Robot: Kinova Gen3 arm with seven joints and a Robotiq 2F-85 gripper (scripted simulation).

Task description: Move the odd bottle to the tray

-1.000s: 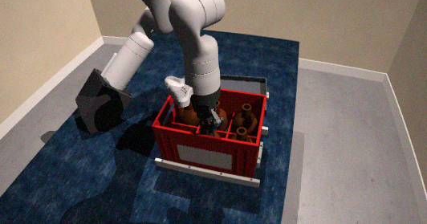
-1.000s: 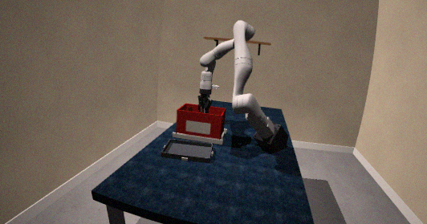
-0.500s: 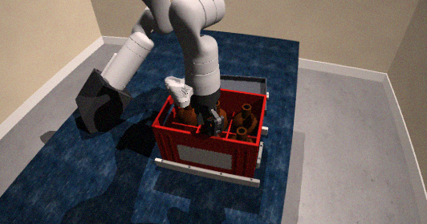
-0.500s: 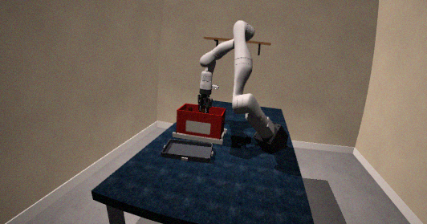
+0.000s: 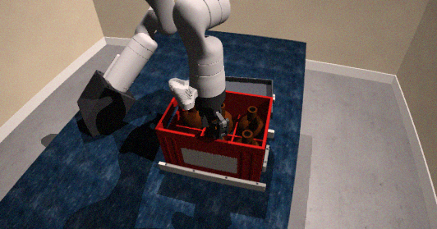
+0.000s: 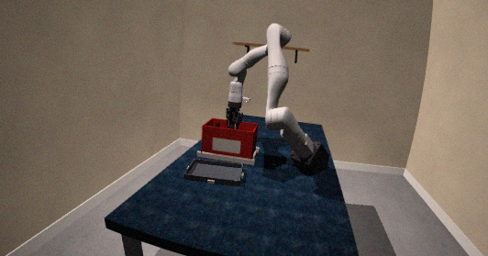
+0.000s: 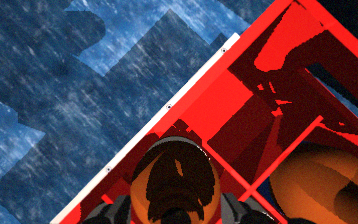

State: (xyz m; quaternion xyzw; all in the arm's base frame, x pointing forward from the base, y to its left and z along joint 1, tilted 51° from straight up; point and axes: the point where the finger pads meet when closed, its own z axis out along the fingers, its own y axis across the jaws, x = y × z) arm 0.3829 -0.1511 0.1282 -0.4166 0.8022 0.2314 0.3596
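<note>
My hand is 1 cm past the crate, 4 cm to the right of it and 7 cm above it. Also, from my hand: grey tray: 10 cm behind, 30 cm to the left, 14 cm below.
</note>
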